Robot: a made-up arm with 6 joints.
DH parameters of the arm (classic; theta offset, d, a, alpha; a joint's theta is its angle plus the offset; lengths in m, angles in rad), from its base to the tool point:
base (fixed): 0 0.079 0.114 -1.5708
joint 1: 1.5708 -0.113 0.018 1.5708
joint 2: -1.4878 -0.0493 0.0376 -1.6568
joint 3: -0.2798 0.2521 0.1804 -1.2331
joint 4: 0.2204 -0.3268 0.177 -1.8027
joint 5: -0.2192 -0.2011 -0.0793 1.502
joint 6: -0.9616 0 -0.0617 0
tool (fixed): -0.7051 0.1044 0 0
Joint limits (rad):
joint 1: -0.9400..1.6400
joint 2: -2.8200..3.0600
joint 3: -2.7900..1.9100
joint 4: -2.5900..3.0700
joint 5: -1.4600..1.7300
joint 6: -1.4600..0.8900
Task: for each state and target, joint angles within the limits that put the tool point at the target. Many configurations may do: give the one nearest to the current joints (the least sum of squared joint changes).
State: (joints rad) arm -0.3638 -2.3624 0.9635 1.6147 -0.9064 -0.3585
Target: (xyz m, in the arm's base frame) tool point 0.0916 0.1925 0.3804
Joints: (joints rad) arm -0.2387 -2.5502 0.8046 1.7337 -0.9415 -0.3807
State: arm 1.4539 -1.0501 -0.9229 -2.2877 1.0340 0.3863
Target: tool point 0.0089 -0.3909 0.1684
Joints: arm 1.6400 -1.6911 -1.1756 -2.4282 1.1442 0.5244
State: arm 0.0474 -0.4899 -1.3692 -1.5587 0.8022 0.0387
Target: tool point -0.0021 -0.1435 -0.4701
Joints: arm 0.2620 -0.6482 -1.5787 -1.3212 1.6816 0.0298
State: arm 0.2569 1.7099 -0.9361 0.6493 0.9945 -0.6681
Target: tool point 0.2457 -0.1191 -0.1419
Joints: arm 0.5725 1.4670 -0.7338 1.4189 1.2619 -0.6840
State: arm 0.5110 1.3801 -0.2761 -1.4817 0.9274 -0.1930
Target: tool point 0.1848 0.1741 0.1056
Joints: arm 0.3510 1.4514 -0.6632 -2.1302 0.7053 0.0588
